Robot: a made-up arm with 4 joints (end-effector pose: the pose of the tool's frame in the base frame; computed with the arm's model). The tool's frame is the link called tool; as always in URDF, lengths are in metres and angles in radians.
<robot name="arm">
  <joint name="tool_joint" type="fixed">
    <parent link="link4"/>
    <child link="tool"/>
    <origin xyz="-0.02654 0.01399 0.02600" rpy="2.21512 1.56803 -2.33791"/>
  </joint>
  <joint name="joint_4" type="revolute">
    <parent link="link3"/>
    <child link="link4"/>
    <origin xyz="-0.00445 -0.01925 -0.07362" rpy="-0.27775 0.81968 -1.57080"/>
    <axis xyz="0 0 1"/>
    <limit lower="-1.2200" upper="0.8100" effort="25" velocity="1.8"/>
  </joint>
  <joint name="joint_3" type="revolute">
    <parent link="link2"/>
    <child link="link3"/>
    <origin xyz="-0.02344 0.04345 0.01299" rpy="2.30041 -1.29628 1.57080"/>
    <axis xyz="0 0 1"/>
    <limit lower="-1.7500" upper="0.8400" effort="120" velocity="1.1"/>
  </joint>
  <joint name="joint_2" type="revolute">
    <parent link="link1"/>
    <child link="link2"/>
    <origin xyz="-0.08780 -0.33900 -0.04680" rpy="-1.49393 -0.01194 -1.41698"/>
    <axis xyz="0 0 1"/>
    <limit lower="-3.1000" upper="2.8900" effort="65" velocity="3.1"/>
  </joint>
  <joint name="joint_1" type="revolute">
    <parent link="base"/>
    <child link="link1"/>
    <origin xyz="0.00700 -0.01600 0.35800" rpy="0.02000 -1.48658 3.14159"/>
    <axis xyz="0 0 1"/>
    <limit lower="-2.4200" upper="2.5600" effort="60" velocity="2.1"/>
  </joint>
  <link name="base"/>
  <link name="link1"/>
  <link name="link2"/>
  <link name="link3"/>
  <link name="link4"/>
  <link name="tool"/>
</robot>
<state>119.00 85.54 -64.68 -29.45</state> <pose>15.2 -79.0 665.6 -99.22 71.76 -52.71</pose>
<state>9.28 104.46 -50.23 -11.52</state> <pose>37.1 314.7 331.5 71.78 -9.84 110.52</pose>
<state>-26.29 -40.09 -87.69 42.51</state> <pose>-66.3 223.7 134.1 -25.84 -71.89 -40.57</pose>
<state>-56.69 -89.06 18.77 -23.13</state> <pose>-78.1 153.4 32.5 -22.93 -31.72 -94.16</pose>
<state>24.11 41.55 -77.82 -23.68</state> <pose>-18.2 263.1 371.3 113.57 -47.22 49.72</pose>
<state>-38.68 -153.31 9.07 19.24</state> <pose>-14.5 265.2 62.3 -7.38 7.62 -157.68</pose>
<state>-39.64 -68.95 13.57 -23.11</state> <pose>-94.0 218.0 106.9 -15.03 -15.41 -74.29</pose>
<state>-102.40 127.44 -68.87 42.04</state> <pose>42.4 -179.5 32.3 -16.46 51.33 85.71</pose>
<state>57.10 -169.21 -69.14 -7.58</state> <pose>-52.3 267.1 661.9 -31.40 13.51 -129.66</pose>
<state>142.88 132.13 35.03 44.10</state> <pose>14.6 -251.7 625.9 28.02 -118.14 -33.24</pose>
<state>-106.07 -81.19 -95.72 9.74</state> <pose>-69.6 -192.3 34.9 -81.01 -119.43 24.68</pose>
